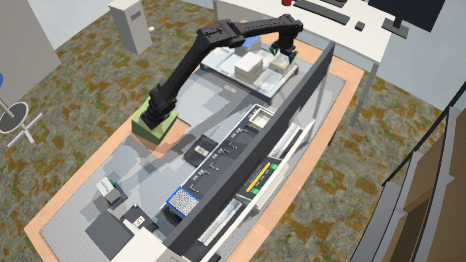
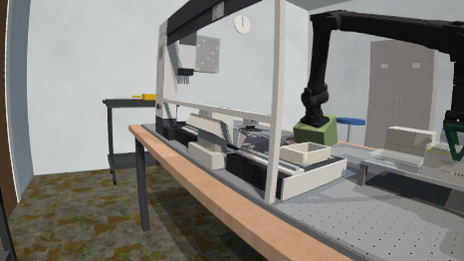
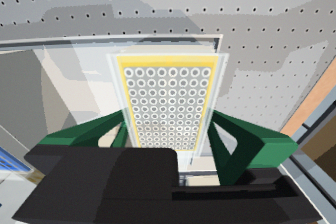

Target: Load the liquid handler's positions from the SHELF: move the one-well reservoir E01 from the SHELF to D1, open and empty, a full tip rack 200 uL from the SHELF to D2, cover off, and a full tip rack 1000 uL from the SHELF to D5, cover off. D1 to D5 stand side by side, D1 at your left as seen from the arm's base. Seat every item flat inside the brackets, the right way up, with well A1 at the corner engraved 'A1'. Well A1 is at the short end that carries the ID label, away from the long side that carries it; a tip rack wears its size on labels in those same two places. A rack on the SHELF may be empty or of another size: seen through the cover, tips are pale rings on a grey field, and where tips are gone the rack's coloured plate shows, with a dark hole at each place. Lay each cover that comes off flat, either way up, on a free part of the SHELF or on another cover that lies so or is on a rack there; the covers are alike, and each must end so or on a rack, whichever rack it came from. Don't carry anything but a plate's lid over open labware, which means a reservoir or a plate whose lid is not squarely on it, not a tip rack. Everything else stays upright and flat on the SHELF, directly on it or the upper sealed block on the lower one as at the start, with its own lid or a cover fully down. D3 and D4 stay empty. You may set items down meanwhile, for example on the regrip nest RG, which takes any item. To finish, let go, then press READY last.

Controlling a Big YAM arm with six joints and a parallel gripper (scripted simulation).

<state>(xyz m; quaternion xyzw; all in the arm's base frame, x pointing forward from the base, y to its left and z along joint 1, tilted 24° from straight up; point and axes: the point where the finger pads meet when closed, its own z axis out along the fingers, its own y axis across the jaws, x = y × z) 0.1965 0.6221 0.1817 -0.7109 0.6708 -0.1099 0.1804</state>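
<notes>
The yellow tip rack lies 10 mm ahead of my hand, 10 mm to the right of it and 20 mm below it. Also, from my hand: shelf label: 140 mm behind, 250 mm to the right, 120 mm below; then white sealed block: 100 mm behind, 140 mm to the right; then grey shelf: 160 mm behind, 80 mm to the right, 60 mm below.
</notes>
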